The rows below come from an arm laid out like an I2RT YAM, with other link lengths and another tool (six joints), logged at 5 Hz.
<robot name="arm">
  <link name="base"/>
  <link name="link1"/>
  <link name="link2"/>
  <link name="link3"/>
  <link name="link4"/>
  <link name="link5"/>
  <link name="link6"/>
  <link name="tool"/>
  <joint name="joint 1" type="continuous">
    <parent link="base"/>
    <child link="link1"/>
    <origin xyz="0 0 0.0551" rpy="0 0 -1.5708"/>
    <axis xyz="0 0 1"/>
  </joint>
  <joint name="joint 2" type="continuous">
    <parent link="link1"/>
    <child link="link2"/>
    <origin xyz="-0.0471 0.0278 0.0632" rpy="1.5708 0 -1.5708"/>
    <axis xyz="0 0 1"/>
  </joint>
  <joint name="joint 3" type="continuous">
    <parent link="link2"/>
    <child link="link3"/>
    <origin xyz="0.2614 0 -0.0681" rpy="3.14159 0 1.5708"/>
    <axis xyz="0 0 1"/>
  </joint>
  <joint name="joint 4" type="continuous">
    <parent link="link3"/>
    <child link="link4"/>
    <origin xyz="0.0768 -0.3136 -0.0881" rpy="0 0 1.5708"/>
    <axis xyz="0 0 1"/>
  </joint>
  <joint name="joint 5" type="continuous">
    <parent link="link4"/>
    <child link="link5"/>
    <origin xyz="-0.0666 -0.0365 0.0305" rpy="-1.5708 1.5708 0"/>
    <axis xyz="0 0 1"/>
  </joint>
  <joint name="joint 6" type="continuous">
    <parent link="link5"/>
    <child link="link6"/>
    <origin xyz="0 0.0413 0.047" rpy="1.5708 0 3.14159"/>
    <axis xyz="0 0 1"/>
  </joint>
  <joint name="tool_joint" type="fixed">
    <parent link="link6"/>
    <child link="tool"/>
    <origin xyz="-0.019 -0.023 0.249" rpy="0.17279 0 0.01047"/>
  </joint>
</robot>
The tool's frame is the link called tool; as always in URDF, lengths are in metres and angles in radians. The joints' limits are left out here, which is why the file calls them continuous.
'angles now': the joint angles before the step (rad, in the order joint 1, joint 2, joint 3, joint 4, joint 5, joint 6). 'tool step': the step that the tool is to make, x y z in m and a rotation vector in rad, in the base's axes. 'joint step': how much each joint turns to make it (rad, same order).
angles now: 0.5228, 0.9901, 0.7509, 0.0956, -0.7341, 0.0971
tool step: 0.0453, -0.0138, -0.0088, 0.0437, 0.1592, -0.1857
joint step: 0.0230, -0.0029, -0.0154, 0.0076, 0.1896, 0.1839
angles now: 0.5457, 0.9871, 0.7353, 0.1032, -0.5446, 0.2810
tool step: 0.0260, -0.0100, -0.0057, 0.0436, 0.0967, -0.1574
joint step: 0.0643, -0.0077, -0.0128, 0.0051, 0.2062, 0.1339
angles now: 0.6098, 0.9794, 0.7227, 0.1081, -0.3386, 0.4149
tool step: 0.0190, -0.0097, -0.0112, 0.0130, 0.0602, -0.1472
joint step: 0.0798, 0.0119, 0.0005, -0.0095, 0.2168, 0.0842
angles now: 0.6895, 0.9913, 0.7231, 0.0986, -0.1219, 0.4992
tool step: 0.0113, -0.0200, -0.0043, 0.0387, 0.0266, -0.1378
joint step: 0.0621, -0.0196, -0.0324, 0.0205, 0.1896, 0.0789
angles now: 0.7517, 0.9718, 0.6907, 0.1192, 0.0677, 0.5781
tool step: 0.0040, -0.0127, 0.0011, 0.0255, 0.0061, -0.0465
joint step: 0.0043, -0.0232, -0.0211, 0.0081, 0.0467, 0.0305
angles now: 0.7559, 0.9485, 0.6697, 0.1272, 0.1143, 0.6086
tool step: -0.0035, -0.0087, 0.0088, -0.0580, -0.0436, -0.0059
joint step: -0.0047, -0.0412, 0.0060, -0.0465, 0.0121, -0.0716
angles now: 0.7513, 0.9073, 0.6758, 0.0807, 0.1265, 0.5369
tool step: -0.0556, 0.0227, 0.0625, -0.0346, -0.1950, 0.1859
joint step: -0.0011, -0.1268, 0.0000, -0.0002, -0.1728, -0.1739
